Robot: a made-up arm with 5 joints. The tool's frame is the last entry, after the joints.
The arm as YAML. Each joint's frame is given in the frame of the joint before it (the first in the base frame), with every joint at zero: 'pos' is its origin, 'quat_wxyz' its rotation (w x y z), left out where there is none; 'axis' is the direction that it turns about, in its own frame. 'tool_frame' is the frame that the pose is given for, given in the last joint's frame.
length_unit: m
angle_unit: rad
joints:
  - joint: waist
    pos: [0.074, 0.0, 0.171]
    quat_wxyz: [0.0, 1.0, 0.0, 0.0]
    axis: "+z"
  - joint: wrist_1
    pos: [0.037, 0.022, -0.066]
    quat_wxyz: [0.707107, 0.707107, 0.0, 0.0]
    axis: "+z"
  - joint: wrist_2
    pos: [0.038, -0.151, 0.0]
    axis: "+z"
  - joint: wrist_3
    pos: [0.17, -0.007, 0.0]
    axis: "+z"
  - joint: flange
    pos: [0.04, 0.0, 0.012]
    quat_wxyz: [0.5, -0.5, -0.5, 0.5]
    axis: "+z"
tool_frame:
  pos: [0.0, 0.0, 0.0]
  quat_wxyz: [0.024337, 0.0, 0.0, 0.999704]
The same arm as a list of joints. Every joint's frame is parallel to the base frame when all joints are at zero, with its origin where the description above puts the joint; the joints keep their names.
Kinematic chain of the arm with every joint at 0, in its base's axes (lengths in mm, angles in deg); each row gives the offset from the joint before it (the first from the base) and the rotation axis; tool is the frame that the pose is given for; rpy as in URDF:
waist: xyz 74 0 171 axis -z
wrist_1: xyz 37 -22 66 axis +y
wrist_2: xyz 38 0 151 axis +y
wrist_3: xyz 170 0 7 axis +y
flange: xyz 40 12 0 axis -x
tool: xyz 0 0 0 rpy 90 -87.21 -90

